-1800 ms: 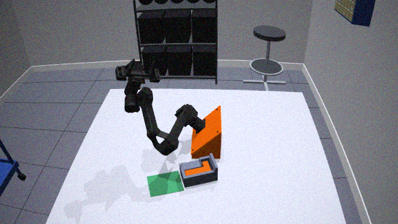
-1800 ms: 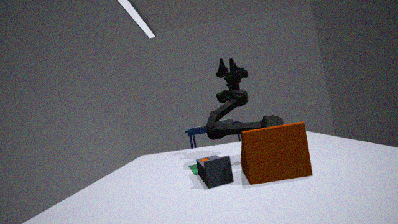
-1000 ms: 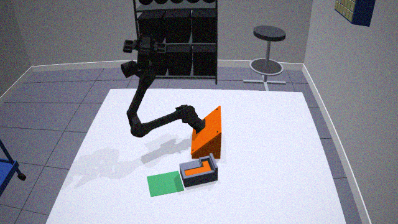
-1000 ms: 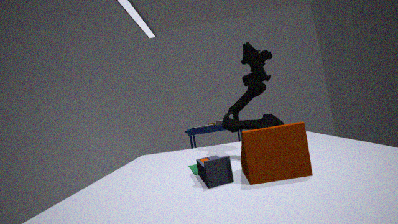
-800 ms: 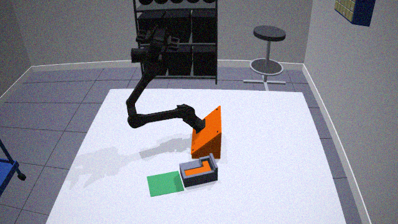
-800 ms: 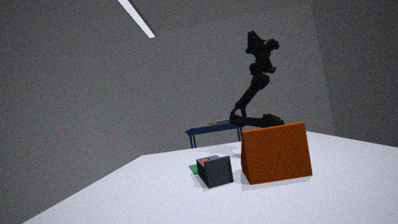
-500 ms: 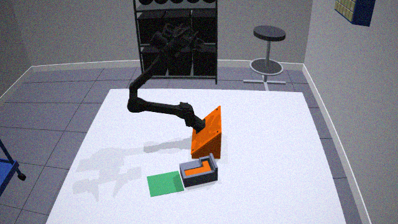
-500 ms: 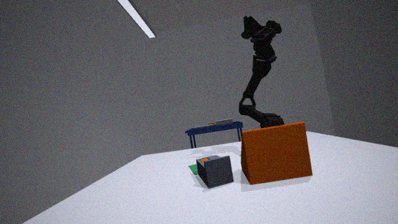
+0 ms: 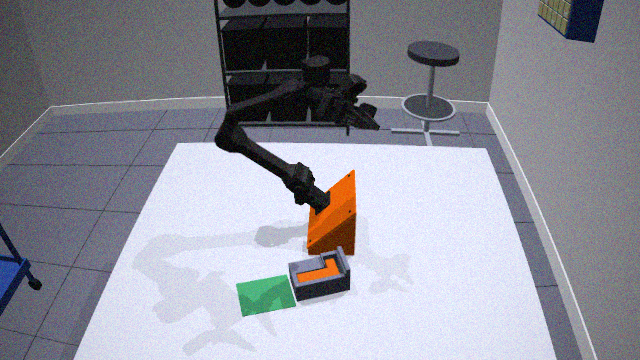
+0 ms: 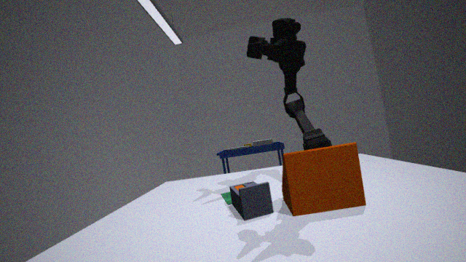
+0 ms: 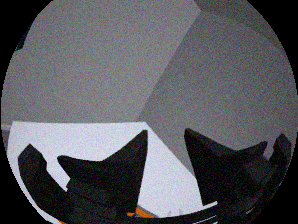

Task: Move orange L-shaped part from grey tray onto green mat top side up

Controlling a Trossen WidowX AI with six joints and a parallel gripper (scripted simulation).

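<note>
Now: gripper tip 410 mm above the orange L-shaped part, 120 mm to the left of it and 70 mm short of it. Also, from my gripper tip: green mat (470 mm below, 280 mm to the right, 110 mm ahead).
</note>
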